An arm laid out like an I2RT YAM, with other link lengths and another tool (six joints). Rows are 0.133 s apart.
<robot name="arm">
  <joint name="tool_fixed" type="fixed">
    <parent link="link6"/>
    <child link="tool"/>
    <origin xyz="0.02 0.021 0.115" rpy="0 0.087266 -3.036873"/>
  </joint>
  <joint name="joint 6" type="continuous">
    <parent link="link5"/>
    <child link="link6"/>
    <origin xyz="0.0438 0 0.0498" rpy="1.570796 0 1.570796"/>
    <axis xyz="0 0 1"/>
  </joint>
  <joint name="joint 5" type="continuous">
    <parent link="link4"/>
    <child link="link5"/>
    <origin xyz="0.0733 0.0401 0.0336" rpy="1.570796 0 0"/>
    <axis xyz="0 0 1"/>
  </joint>
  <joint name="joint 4" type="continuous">
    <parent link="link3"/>
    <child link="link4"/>
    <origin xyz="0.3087 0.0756 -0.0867"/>
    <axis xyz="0 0 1"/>
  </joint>
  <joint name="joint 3" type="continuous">
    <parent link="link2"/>
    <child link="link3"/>
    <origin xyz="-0.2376 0 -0.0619" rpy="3.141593 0 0"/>
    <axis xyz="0 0 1"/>
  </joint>
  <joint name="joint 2" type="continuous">
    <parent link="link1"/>
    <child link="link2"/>
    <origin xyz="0.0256 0.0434 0.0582" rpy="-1.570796 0 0"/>
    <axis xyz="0 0 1"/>
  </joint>
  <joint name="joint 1" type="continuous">
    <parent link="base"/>
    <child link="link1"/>
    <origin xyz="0 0 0.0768"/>
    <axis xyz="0 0 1"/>
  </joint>
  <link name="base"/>
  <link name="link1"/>
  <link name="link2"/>
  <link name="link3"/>
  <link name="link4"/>
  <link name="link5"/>
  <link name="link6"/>
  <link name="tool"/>
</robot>
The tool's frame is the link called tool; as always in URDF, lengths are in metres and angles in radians. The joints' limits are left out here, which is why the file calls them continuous.
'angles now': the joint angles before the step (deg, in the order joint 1, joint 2, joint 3, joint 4, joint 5, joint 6). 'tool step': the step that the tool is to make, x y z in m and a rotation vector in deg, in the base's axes. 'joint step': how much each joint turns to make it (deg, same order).
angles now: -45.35, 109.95, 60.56, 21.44, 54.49, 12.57
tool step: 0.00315, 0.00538, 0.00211, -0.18, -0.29, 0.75
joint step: 0.70, -0.96, -0.88, 0.19, -0.08, 0.08
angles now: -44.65, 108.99, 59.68, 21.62, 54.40, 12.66
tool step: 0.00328, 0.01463, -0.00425, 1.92, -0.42, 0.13
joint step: 1.49, -1.32, -0.62, -4.73, 0.35, 3.67
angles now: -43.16, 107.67, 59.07, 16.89, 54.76, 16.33
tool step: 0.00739, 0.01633, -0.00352, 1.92, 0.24, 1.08
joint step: 2.02, -1.05, -0.36, -4.39, 0.09, 2.73
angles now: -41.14, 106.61, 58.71, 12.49, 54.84, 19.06
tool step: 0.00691, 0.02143, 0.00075, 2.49, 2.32, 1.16
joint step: 2.73, -1.40, 0.26, -6.92, 0.97, 2.29
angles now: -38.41, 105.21, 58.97, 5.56, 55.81, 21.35
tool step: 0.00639, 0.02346, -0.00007, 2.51, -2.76, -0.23
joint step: 2.54, -2.11, 0.18, -8.27, -0.53, 8.08
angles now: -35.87, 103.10, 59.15, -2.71, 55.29, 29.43
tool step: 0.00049, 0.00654, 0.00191, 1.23, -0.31, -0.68
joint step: 0.63, -0.35, 1.06, -4.42, -0.01, 3.09
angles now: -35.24, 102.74, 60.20, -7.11, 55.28, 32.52
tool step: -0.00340, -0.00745, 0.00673, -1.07, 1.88, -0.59
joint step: -0.70, 0.36, 0.80, 0.68, 1.41, -2.45
